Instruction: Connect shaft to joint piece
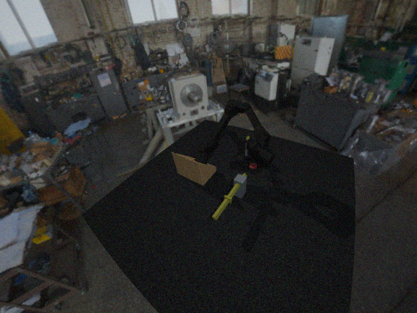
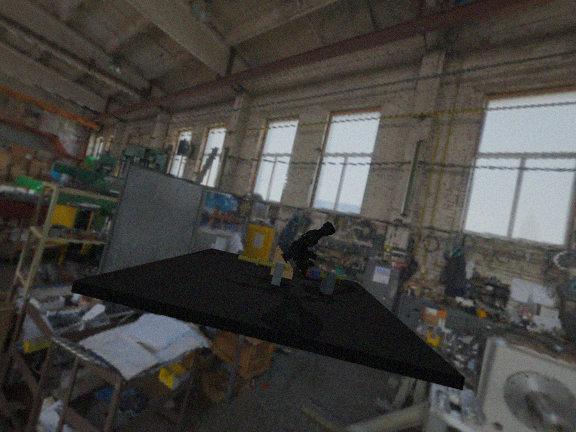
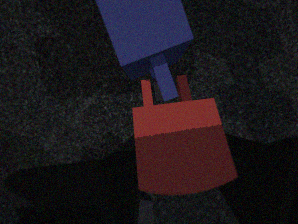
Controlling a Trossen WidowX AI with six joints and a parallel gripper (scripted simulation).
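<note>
The red square joint piece lies 30 mm above my gripper tip.
</note>
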